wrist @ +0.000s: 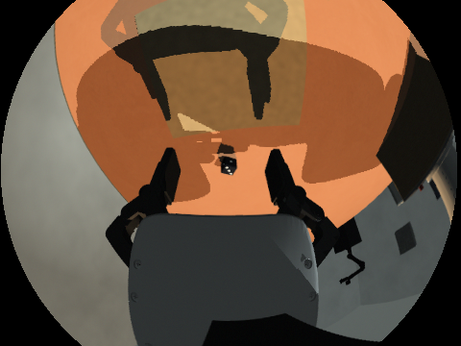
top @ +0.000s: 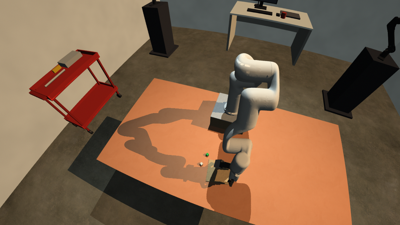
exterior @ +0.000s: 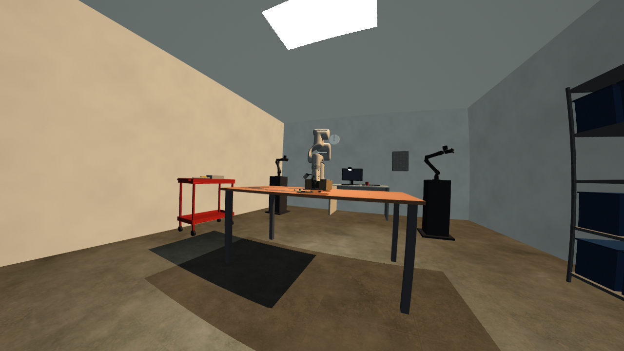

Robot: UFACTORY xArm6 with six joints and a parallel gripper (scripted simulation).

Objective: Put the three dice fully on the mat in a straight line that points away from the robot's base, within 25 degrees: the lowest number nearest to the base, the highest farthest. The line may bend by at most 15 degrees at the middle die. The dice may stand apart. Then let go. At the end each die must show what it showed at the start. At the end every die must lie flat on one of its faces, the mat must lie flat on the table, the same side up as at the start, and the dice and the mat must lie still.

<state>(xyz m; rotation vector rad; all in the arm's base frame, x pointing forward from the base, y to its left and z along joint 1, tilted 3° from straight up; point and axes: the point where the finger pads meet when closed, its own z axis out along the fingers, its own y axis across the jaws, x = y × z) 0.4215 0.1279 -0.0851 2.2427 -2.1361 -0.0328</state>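
Now: hand 1 cm past the black die, 4 cm to the right of it and 4 cm above it. Also, from my hand: green die (8 cm behind, 19 cm to the right, 4 cm below); then white die (20 cm to the right, 4 cm below); then tan mat (8 cm to the right, 4 cm below).
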